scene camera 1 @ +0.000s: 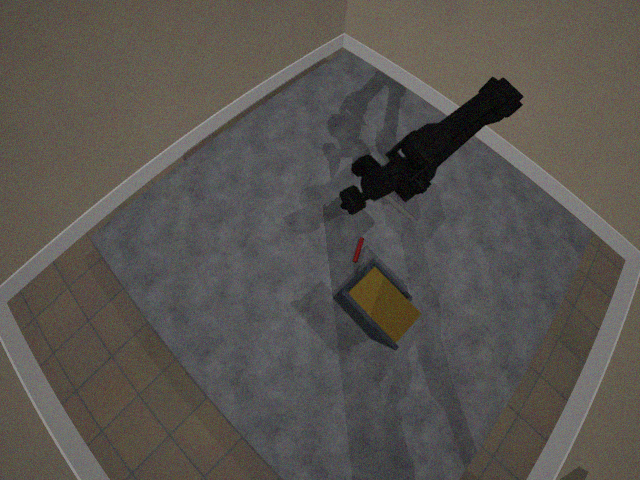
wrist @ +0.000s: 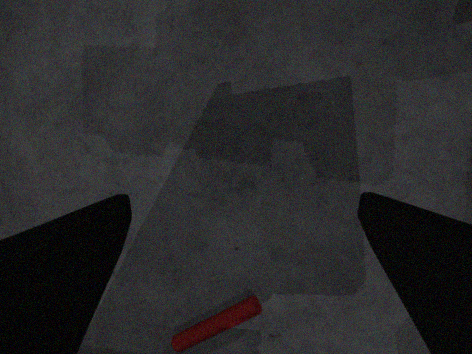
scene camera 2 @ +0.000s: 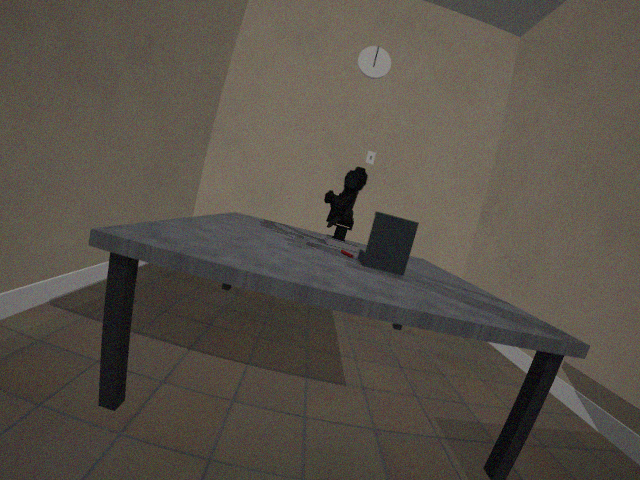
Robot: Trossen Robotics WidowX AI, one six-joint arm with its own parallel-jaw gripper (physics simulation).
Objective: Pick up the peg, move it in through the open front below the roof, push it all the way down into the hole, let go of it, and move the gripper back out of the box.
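Pixels of known places: gripper, between the fingertips: [wrist: 246, 204] [scene camera 2: 327, 224]; arm's base, origin of its link: [scene camera 1: 405, 190] [scene camera 2: 338, 239].
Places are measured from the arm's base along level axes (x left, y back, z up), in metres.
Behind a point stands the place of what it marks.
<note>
The red peg [scene camera 1: 358, 250] @[x 0.058, y -0.255, z -0.020 m] [scene camera 2: 346, 253] @[x 0.055, y -0.260, z -0.025 m] [wrist: 217, 324] @[x 0.051, y -0.247, z -0.019 m] lies flat on the table, outside the box and close to its upper corner in the first scene view. The box has a yellow roof [scene camera 1: 385, 304] @[x 0.196, y -0.349, z 0.169 m] and dark blue-grey walls [scene camera 1: 364, 323] @[x 0.210, y -0.399, z 0.101 m] [scene camera 2: 390, 242] @[x 0.197, y -0.399, z 0.074 m]. The hole is hidden from view. My gripper [scene camera 1: 353, 200] @[x -0.056, y -0.202, z 0.068 m] [wrist: 246, 204] @[x -0.056, y -0.202, z 0.068 m] is open with nothing between its fingers. It is above the table, up from the peg in the first scene view. In the wrist view the peg lies low in the picture, nearer than the fingertips' line and slightly left of centre.
The grey table [scene camera 1: 232, 310] @[x -0.029, y -0.660, z -0.033 m] [scene camera 2: 232, 263] @[x -0.189, y -0.856, z -0.033 m] carries the peg and the box. The black arm [scene camera 1: 449, 134] @[x 0.022, y -0.085, z 0.335 m] [scene camera 2: 343, 204] @[x -0.008, y -0.267, z 0.167 m] reaches in from the upper right in the first scene view. Dark shadows fall across the table around the peg and box.
</note>
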